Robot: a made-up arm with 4 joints.
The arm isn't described. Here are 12 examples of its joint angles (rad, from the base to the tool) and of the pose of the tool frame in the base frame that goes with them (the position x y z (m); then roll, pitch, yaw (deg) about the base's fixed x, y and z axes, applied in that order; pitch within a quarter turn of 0, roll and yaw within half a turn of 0).
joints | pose
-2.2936 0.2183 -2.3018 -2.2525 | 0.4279 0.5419 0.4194 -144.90 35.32 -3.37
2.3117 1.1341 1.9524 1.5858 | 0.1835 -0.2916 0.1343 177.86 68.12 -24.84
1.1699 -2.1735 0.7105 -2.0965 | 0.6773 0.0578 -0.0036 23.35 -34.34 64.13
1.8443 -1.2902 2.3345 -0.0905 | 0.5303 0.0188 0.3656 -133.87 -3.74 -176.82
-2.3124 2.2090 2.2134 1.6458 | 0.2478 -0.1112 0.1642 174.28 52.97 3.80
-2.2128 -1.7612 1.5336 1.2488 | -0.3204 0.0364 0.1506 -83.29 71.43 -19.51
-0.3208 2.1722 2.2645 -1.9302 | 0.3123 0.5325 0.1619 157.07 -46.03 -22.40
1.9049 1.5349 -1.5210 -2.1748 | -0.5358 -0.1950 0.3741 -84.99 55.29 -154.67
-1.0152 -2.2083 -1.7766 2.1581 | -0.2018 -0.2591 0.4337 -110.64 -54.57 -94.57
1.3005 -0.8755 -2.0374 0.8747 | 0.1623 -0.3282 0.2162 128.15 -43.26 96.38
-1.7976 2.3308 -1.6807 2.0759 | 0.0687 -0.1849 0.4124 -102.85 -60.44 -45.32
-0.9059 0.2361 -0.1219 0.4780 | -0.3493 0.2447 0.0697 6.21 -3.21 -38.22
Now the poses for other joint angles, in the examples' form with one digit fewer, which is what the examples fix.
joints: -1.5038 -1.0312 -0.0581 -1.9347
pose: -0.619 0.423 0.088 -1.2 3.1 -138.0
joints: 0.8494 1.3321 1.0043 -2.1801
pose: -0.571 0.163 -0.024 42.0 -43.8 -170.1
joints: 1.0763 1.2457 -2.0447 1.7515
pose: -0.211 -0.059 0.376 -160.7 -61.1 -121.5
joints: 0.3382 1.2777 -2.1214 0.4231
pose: -0.155 0.248 0.170 124.0 -20.5 -67.1
